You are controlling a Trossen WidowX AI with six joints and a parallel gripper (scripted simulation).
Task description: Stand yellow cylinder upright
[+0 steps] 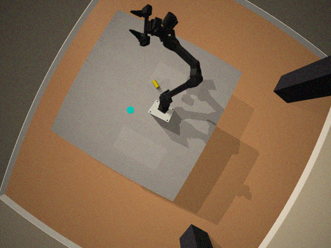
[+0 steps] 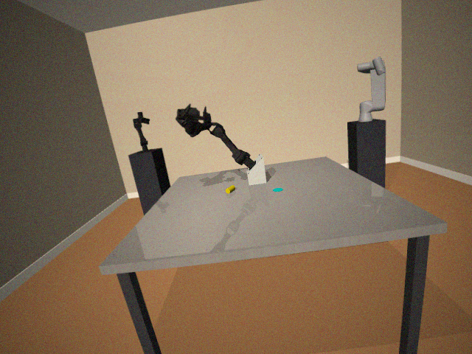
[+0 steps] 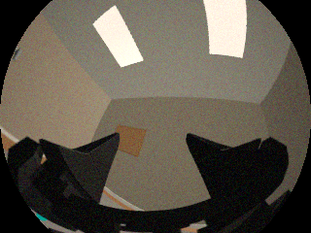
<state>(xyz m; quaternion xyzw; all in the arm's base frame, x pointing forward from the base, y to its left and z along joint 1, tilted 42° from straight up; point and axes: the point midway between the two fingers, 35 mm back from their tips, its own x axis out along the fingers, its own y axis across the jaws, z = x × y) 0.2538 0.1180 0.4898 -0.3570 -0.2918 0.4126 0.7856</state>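
Now: the yellow cylinder 530 mm below my gripper tip, 150 mm behind it and 70 mm to the left of it. From my gripper tip the other things lie so: cyan circle: 540 mm below, 370 mm to the left, 90 mm behind.
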